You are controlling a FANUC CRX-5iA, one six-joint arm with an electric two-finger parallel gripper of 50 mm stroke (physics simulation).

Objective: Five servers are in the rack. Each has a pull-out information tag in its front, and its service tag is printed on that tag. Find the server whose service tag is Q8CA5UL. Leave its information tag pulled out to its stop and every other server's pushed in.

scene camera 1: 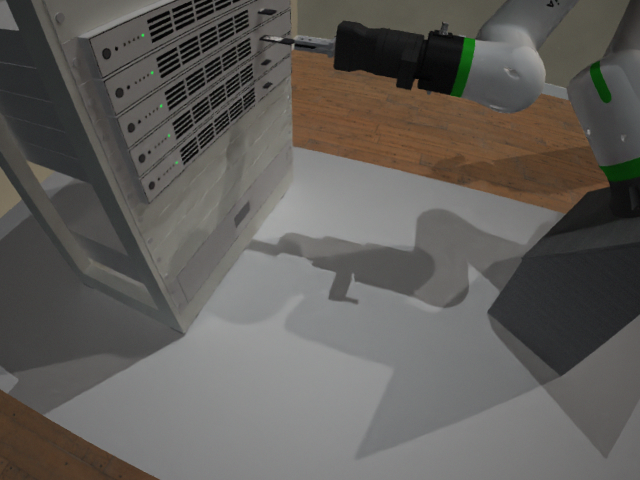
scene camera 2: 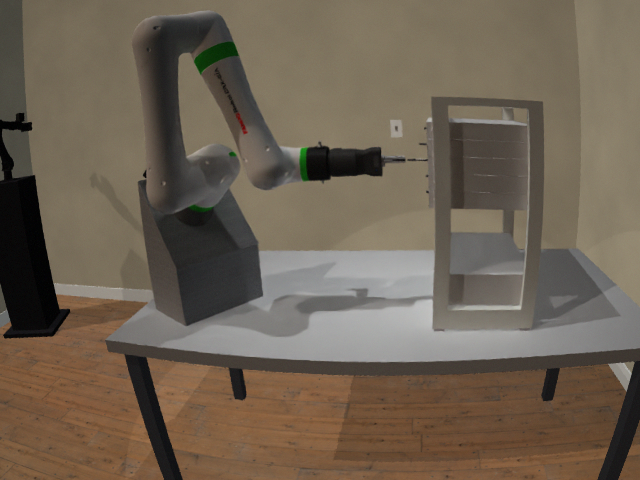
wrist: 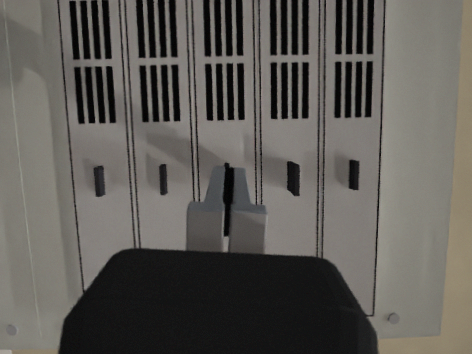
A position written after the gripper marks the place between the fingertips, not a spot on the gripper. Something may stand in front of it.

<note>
In view: the gripper (scene camera 1: 296, 43) and a rack (scene camera 1: 166, 116).
The rack is seen too in scene camera 2 (scene camera 2: 472, 163) and in the wrist view (wrist: 292, 99). The gripper shows as well in scene camera 2 (scene camera 2: 405, 159) and in the wrist view (wrist: 228, 187).
</note>
